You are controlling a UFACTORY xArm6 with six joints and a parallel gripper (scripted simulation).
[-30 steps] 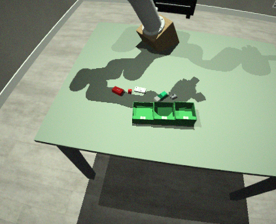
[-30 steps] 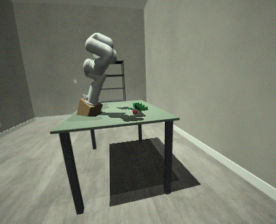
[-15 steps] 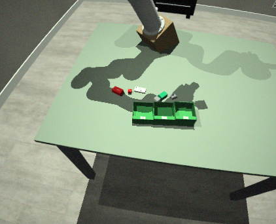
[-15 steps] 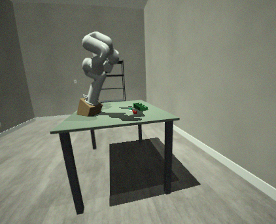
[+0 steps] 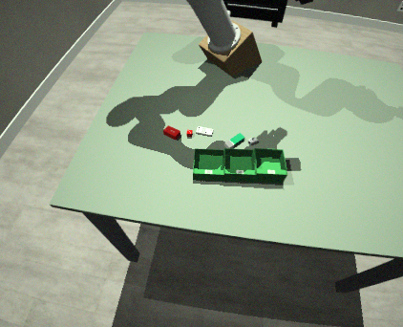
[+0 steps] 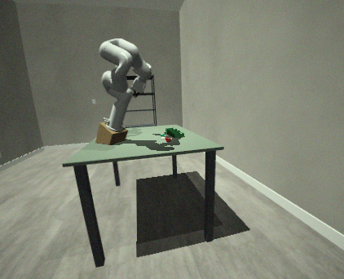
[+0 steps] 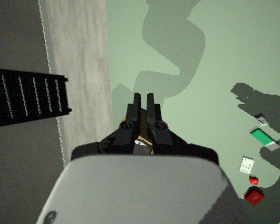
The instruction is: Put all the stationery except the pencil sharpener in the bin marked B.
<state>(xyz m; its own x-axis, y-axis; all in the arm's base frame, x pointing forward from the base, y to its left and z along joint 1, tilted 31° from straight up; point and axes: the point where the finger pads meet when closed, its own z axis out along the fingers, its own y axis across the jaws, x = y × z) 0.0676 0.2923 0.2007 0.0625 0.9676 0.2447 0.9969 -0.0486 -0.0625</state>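
My hand is 340 mm above the joined green bins, 310 mm short of it and 110 mm to the left of it. From my hand the other things lie so: grey-white piece 350 mm below, 200 mm ahead, 70 mm to the right; then red die 350 mm below, 270 mm to the right, 210 mm ahead; then white domino 360 mm below, 220 mm to the right, 190 mm ahead.
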